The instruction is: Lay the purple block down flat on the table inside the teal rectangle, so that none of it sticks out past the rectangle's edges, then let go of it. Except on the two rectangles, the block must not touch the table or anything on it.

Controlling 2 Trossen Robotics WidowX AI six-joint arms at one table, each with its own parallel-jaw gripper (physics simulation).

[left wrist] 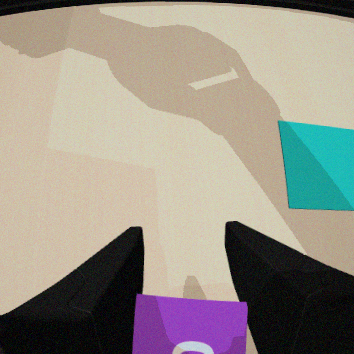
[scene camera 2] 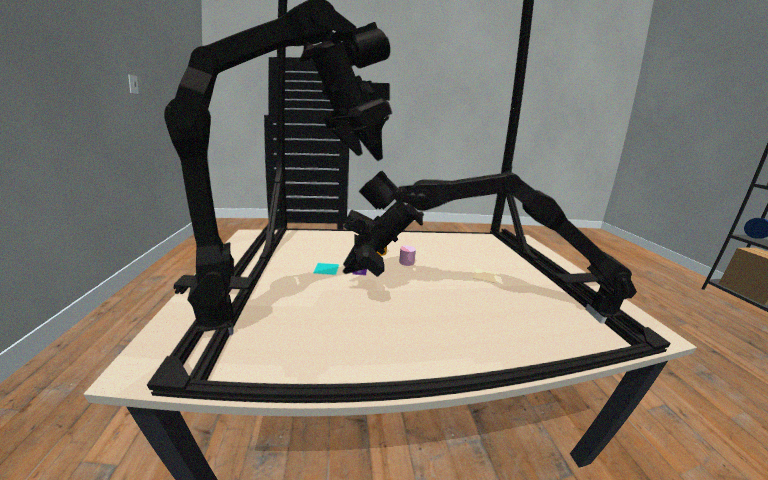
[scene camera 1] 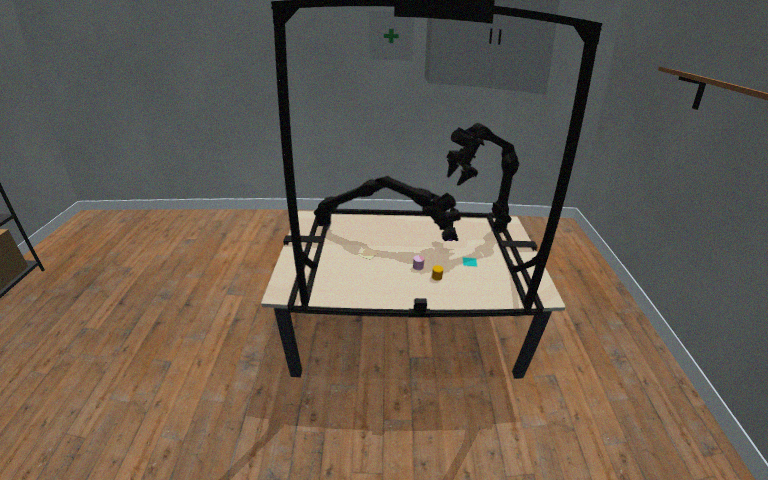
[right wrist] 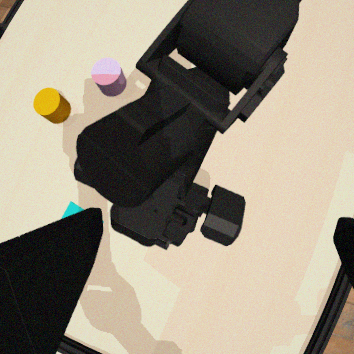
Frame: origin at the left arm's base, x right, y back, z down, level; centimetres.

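Seen in the pictures: left gripper, fingertip midpoint: (left wrist: 183, 235) (scene camera 2: 344, 269) (scene camera 1: 457, 238); right gripper, fingertip midpoint: (scene camera 2: 369, 157) (scene camera 1: 452, 181) (right wrist: 222, 225); left arm's base, link origin: (scene camera 2: 604, 309) (scene camera 1: 323, 222); right arm's base, link origin: (scene camera 2: 214, 319) (scene camera 1: 500, 229).
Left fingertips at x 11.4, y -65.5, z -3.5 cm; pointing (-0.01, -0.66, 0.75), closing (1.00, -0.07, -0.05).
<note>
Pixels of each thing's top centre, then the offset from my left fingertips to it. "spot": a spot on its surface instead. Level surfaces: height alone.
- purple block, top centre: (scene camera 2: 360, 263) dz -1.6, dx +0.1, dy +3.7 cm
- flat teal rectangle, surface spot: (left wrist: 320, 170) (right wrist: 81, 227) (scene camera 2: 328, 269) (scene camera 1: 468, 261) spot: dz +5.3, dx +9.4, dy -5.4 cm
- pink-purple cylinder, top centre: (right wrist: 105, 70) (scene camera 2: 408, 248) (scene camera 1: 418, 258) dz +0.8, dx +16.5, dy +17.2 cm
- yellow cylinder, top centre: (right wrist: 45, 100) (scene camera 1: 438, 268) dz +0.9, dx +22.7, dy +9.1 cm
- table, surface height: dz +5.4 cm
- pale yellow rectangle, surface spot: (scene camera 2: 488, 277) spot: dz +5.3, dx +8.3, dy +40.4 cm
The purple block (scene camera 2: 360, 272) (left wrist: 200, 320) is held between the fingers of my left gripper (scene camera 1: 450, 236) (scene camera 2: 363, 268) (left wrist: 183, 235); its light marking shows partly at the bottom of the left wrist view. In scene camera 2 it is mostly hidden by the fingers, and its height above the table is hard to tell. The flat teal rectangle (scene camera 1: 469, 262) (scene camera 2: 326, 268) (left wrist: 320, 170) (right wrist: 71, 211) lies to the right of the block in the left wrist view, apart from it. My right gripper (scene camera 1: 455, 178) (scene camera 2: 369, 155) is open, high above the left gripper.
A pink-purple cylinder (scene camera 1: 418, 262) (scene camera 2: 407, 255) (right wrist: 109, 77) and a yellow cylinder (scene camera 1: 437, 272) (right wrist: 52, 105) stand near each other on the table (scene camera 2: 396, 345). A pale yellow rectangle (scene camera 1: 368, 257) (scene camera 2: 488, 277) lies under the left arm. A black frame surrounds the table.
</note>
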